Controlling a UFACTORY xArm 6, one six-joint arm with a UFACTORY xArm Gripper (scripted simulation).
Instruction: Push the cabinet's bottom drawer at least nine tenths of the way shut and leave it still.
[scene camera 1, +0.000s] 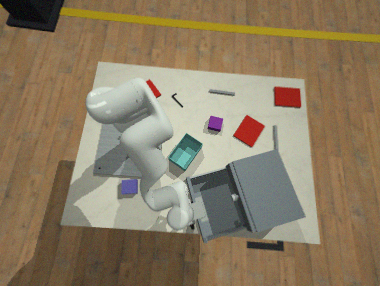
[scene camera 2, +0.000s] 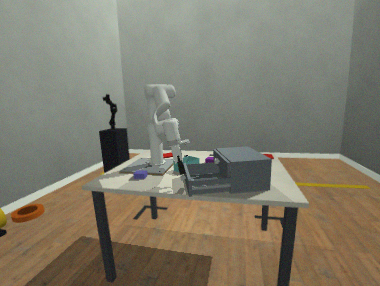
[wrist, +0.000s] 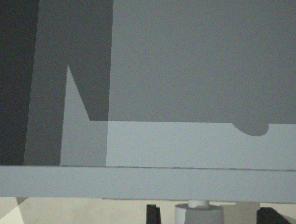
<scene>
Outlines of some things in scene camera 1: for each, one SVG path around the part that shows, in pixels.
A teal bin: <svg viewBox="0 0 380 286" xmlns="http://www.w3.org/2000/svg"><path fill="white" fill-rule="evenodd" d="M188 133L184 135L168 157L169 161L186 171L203 146L203 143Z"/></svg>
</scene>
